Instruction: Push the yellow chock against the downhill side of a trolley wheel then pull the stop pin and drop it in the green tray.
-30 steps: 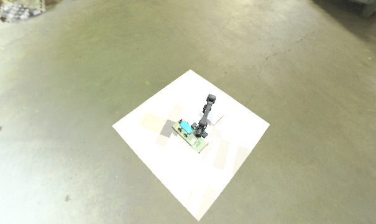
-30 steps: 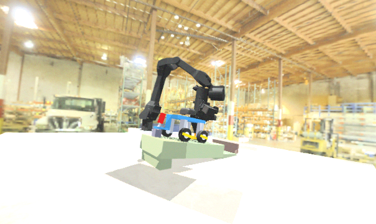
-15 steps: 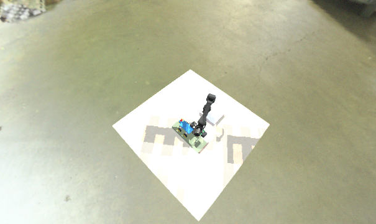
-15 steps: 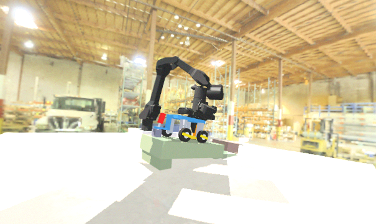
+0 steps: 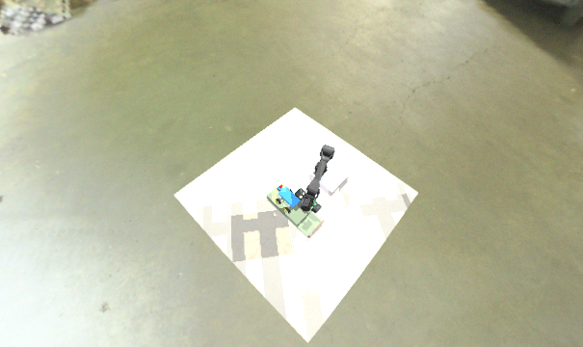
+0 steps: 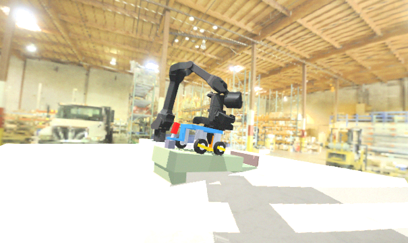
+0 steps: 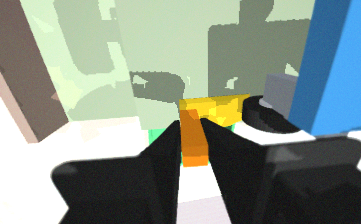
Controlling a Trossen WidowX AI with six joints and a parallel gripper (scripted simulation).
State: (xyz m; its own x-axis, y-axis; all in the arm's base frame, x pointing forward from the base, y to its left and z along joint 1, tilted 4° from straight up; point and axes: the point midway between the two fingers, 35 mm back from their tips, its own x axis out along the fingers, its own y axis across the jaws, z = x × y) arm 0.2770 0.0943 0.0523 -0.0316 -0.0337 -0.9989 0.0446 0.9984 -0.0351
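The yellow chock lies 2 cm to the right of my gripper tip. From my gripper tip the other things lie so: blue trolley: 5 cm ahead, 11 cm to the right, 2 cm above; green tray: 7 cm behind, 1 cm to the right, 10 cm below; pale green ramp: 5 cm ahead, 10 cm to the right, 4 cm below.
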